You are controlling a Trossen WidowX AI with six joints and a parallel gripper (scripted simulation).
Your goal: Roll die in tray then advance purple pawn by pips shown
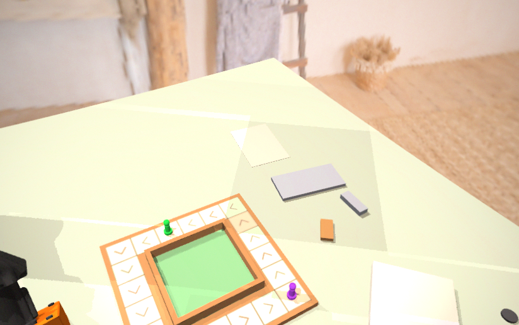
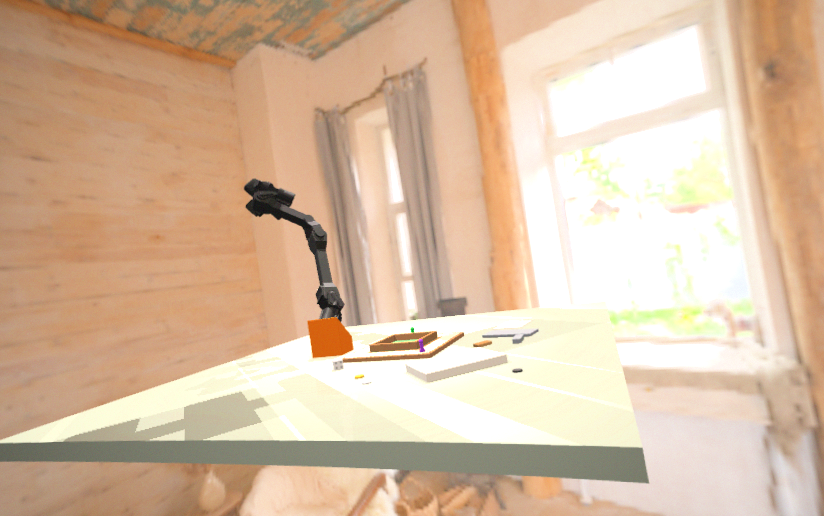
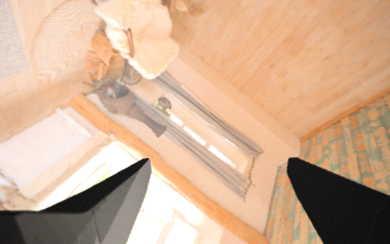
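My gripper tip is now 47 cm short of the white die, 55 cm to the left of it and 58 cm above it. Round my gripper tip: purple pawn (70 cm ahead, 50 cm to the right, 57 cm below); then green pawn (62 cm ahead, 25 cm to the right, 57 cm below); then green tray (62 cm ahead, 37 cm to the right, 59 cm below).
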